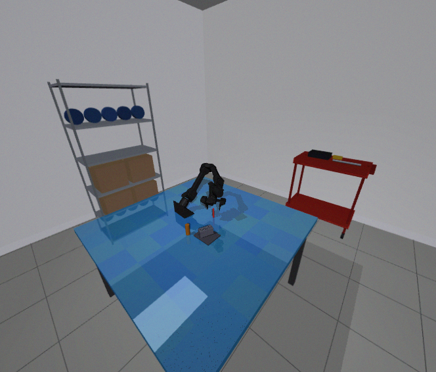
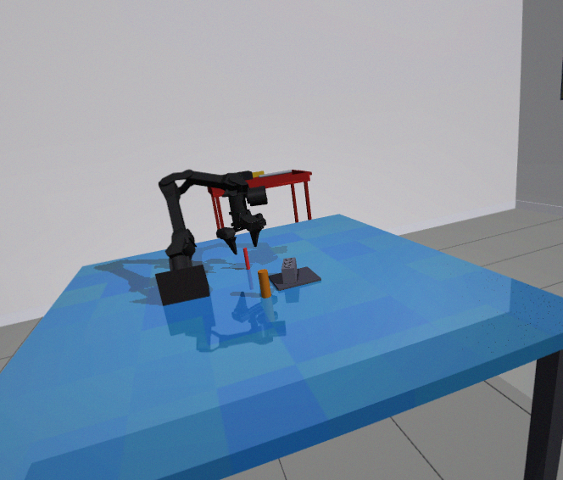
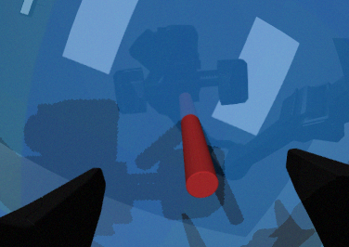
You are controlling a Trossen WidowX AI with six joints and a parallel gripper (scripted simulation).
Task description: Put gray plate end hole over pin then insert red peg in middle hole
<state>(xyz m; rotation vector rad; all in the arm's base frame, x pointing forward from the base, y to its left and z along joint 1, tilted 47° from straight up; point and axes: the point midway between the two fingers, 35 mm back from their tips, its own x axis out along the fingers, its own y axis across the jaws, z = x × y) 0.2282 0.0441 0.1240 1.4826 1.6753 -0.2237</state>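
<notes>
My gripper tip is now 30 mm above the red peg. The rest, counted from my gripper tip: orange cylinder (260 mm to the right, 30 mm below); gray plate (190 mm to the right, 100 mm ahead, 30 mm below); dark base (170 mm to the right, 110 mm ahead, 60 mm below).
</notes>
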